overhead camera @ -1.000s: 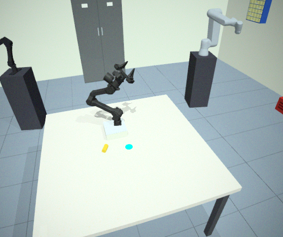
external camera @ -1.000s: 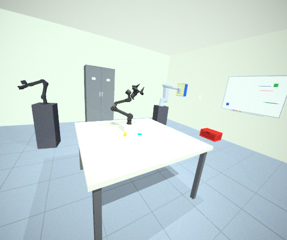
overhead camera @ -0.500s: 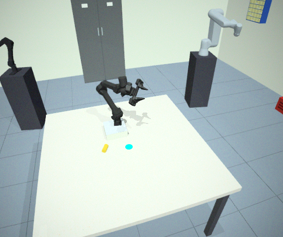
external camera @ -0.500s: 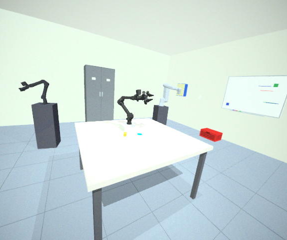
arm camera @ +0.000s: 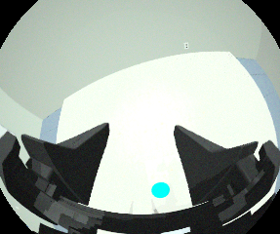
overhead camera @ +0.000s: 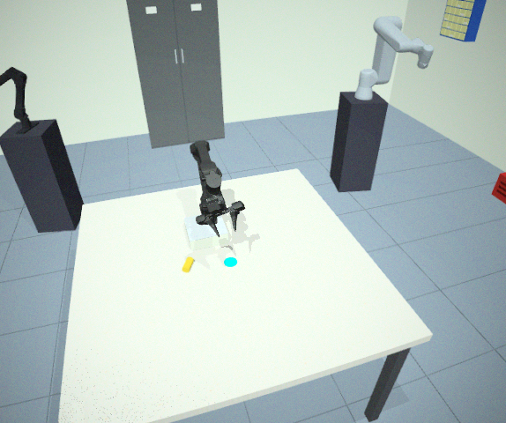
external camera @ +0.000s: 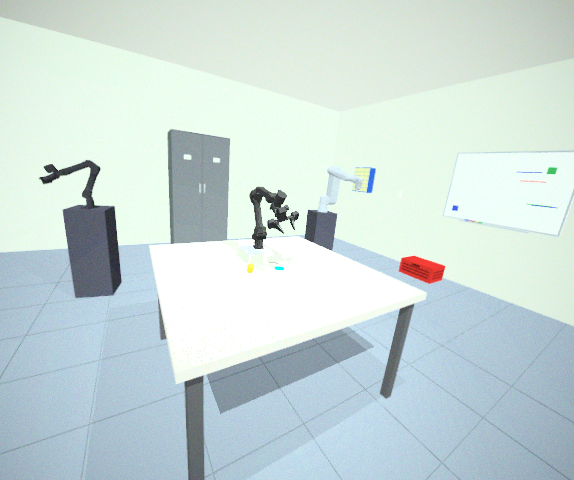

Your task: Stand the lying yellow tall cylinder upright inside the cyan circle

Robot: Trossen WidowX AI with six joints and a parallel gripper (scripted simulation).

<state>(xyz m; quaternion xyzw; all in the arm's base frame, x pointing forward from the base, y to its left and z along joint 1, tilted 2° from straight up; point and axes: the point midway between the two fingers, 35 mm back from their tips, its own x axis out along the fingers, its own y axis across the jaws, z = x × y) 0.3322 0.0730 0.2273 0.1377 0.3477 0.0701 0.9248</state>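
My gripper tip is now 250 mm above the yellow cylinder, 180 mm to the left of it and 120 mm past it. Also, from my gripper tip: cyan circle (270 mm below, 130 mm behind, 10 mm to the left).
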